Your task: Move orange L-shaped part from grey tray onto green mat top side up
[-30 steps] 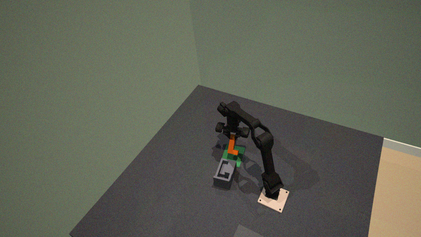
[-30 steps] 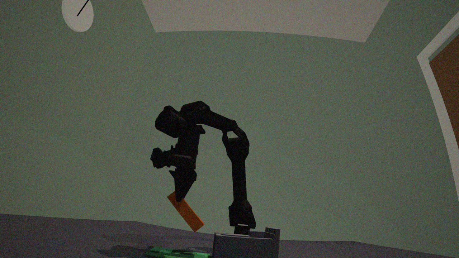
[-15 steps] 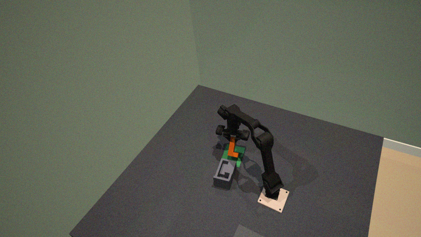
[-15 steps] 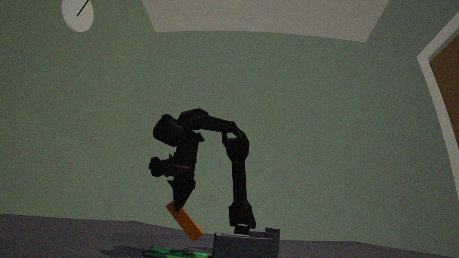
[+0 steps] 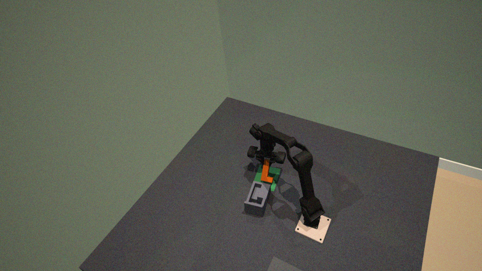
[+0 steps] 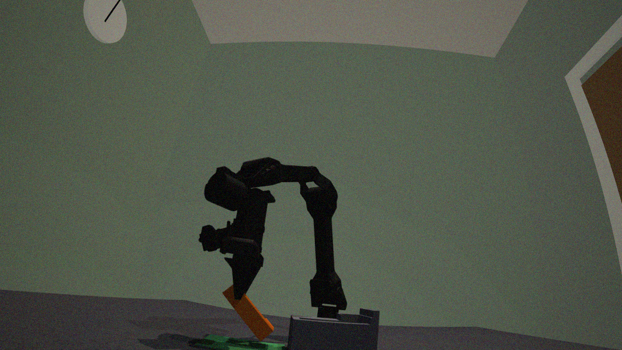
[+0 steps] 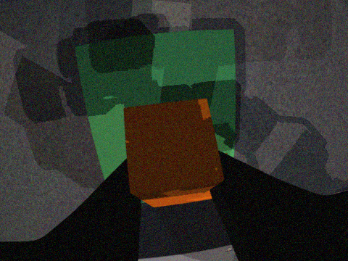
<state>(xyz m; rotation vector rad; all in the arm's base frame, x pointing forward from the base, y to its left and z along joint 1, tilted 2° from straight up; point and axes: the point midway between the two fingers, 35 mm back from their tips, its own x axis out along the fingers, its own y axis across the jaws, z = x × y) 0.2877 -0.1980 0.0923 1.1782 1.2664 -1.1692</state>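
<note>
Right now the green mat is 100 mm below my gripper tip and 20 mm to the left of it. The rest, counted from my gripper tip: orange L-shaped part (30 mm to the left, 30 mm below, 20 mm behind).
</note>
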